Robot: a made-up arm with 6 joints.
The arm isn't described. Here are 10 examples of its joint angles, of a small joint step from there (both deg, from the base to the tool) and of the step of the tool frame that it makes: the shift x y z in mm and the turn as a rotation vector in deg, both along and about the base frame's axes.
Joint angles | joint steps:
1: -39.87 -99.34 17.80 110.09 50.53 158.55 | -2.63 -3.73 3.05 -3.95 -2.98 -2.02
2: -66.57 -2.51 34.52 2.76 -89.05 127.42 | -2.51 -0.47 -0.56 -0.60 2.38 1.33
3: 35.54 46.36 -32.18 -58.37 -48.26 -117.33 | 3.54 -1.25 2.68 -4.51 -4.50 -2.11
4: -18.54 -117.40 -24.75 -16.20 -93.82 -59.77 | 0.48 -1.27 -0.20 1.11 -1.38 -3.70
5: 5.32 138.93 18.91 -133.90 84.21 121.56 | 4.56 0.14 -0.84 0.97 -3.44 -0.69
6: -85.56 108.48 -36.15 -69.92 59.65 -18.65 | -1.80 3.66 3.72 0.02 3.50 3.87
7: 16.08 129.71 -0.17 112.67 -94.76 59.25 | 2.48 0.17 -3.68 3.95 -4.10 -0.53
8: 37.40 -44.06 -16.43 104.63 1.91 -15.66 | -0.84 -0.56 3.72 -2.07 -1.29 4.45
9: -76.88 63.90 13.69 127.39 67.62 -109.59 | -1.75 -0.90 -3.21 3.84 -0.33 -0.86
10: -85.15 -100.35 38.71 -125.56 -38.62 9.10 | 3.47 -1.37 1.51 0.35 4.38 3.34
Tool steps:
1: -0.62 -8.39 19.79 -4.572 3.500 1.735
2: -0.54 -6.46 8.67 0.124 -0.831 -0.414
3: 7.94 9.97 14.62 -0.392 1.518 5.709
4: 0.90 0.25 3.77 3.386 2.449 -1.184
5: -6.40 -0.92 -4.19 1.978 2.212 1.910
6: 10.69 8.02 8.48 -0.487 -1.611 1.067
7: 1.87 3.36 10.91 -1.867 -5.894 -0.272
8: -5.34 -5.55 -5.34 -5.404 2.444 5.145
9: -7.63 0.35 -1.26 -3.265 3.118 4.393
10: 5.42 9.28 2.42 2.450 3.026 4.367
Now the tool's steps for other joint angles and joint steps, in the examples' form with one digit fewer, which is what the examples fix.
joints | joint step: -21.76 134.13 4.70 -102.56 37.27 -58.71 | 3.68 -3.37 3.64 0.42 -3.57 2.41
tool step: -1.2 8.3 -11.0 6.12 7.27 -0.38
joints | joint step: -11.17 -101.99 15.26 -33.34 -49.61 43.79 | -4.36 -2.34 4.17 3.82 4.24 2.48
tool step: -0.6 -4.2 10.6 -4.21 -2.81 -0.30
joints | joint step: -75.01 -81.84 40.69 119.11 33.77 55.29 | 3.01 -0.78 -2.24 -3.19 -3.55 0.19
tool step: -5.5 -1.7 5.8 -0.30 -2.69 -4.04
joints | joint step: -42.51 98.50 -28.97 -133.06 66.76 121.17 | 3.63 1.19 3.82 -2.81 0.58 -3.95
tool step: 0.7 16.2 -3.2 3.67 -2.11 -7.27
